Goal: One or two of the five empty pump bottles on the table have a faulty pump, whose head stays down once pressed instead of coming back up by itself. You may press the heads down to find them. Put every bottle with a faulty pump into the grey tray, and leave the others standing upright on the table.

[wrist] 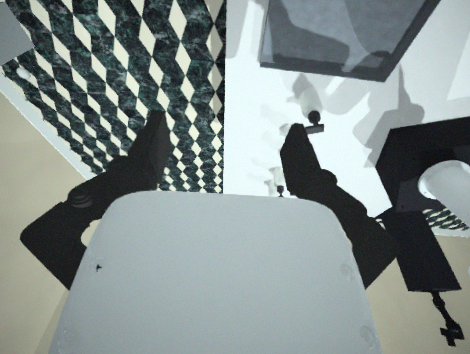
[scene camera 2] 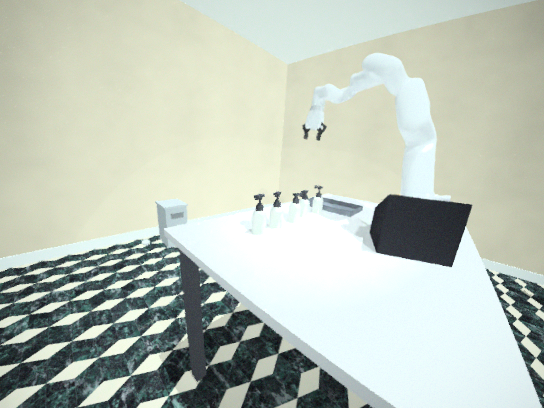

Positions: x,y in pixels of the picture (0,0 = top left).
Labels:
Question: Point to a pump bottle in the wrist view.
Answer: At 310,103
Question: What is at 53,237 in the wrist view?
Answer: My gripper.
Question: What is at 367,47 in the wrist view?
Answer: A grey tray.

